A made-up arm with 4 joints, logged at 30 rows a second.
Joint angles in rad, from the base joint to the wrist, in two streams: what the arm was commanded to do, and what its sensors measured. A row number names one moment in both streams.
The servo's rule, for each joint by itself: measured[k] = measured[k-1] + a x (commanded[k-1-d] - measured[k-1]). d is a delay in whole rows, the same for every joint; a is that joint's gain. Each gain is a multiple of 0.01, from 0.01 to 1. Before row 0 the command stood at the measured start. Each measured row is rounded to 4 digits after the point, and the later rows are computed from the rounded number. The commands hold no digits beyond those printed.
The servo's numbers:
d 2
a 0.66 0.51 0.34 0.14
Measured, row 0:
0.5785 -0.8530 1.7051 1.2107
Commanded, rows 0 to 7:
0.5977 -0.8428 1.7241 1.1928
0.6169 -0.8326 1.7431 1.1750
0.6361 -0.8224 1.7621 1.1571
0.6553 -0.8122 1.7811 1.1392
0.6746 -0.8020 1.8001 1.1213
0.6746 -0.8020 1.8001 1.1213
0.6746 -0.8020 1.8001 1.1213
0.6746 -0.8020 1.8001 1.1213
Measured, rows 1 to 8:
0.5785 -0.8530 1.7051 1.2107
0.5785 -0.8530 1.7051 1.2107
0.5912 -0.8478 1.7116 1.2082
0.6082 -0.8400 1.7223 1.2036
0.6266 -0.8310 1.7358 1.1971
0.6455 -0.8214 1.7512 1.1890
0.6647 -0.8115 1.7678 1.1795
0.6712 -0.8067 1.7788 1.1714

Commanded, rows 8 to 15:
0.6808 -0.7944 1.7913 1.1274
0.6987 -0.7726 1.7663 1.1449
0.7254 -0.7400 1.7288 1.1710
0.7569 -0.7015 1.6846 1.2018
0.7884 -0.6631 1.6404 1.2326
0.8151 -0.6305 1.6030 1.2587
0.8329 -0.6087 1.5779 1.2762
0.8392 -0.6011 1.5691 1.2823
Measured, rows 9 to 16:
0.6734 -0.8043 1.7860 1.1644
0.6742 -0.8031 1.7908 1.1584
0.6786 -0.7987 1.7910 1.1541
0.6919 -0.7854 1.7826 1.1528
0.7140 -0.7622 1.7643 1.1553
0.7423 -0.7312 1.7372 1.1618
0.7727 -0.6965 1.7043 1.1717
0.8007 -0.6628 1.6699 1.1839

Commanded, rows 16 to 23:
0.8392 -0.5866 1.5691 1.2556
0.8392 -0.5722 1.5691 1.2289
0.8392 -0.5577 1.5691 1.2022
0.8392 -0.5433 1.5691 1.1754
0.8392 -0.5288 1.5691 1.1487
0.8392 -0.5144 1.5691 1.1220
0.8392 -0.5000 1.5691 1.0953
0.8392 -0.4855 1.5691 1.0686
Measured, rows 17 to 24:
0.8220 -0.6352 1.6386 1.1968
0.8334 -0.6178 1.6150 1.2088
0.8372 -0.6019 1.5994 1.2154
0.8385 -0.5868 1.5891 1.2173
0.8390 -0.5720 1.5823 1.2152
0.8391 -0.5574 1.5778 1.2096
0.8392 -0.5428 1.5748 1.2011
0.8392 -0.5283 1.5729 1.1900

